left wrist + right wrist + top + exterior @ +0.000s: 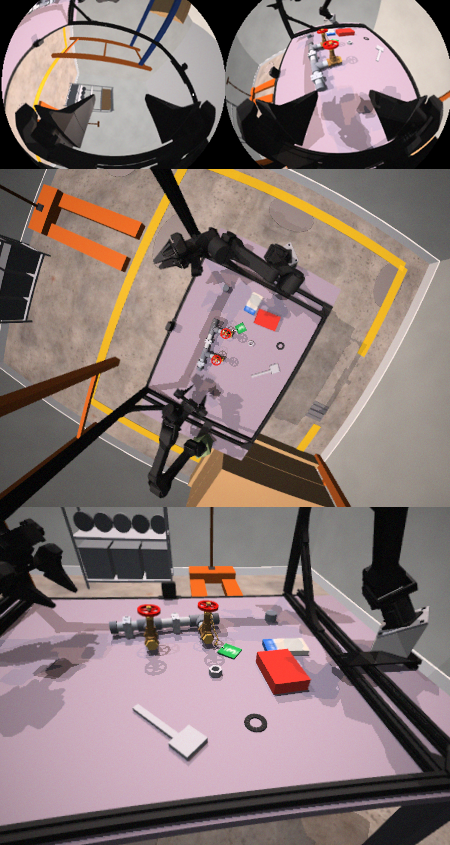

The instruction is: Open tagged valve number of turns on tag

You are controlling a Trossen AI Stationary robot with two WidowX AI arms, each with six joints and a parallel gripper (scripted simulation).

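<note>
My left hand is 43 cm above the green tag, 30 cm short of it and 14 cm to the left of it. Also, from my left hand: red block (42 cm below, 42 cm ahead, 3 cm to the right); then grey nut (42 cm below, 39 cm ahead, 18 cm to the right); then flat grey wrench (55 cm ahead, 43 cm below, 29 cm to the right).
</note>
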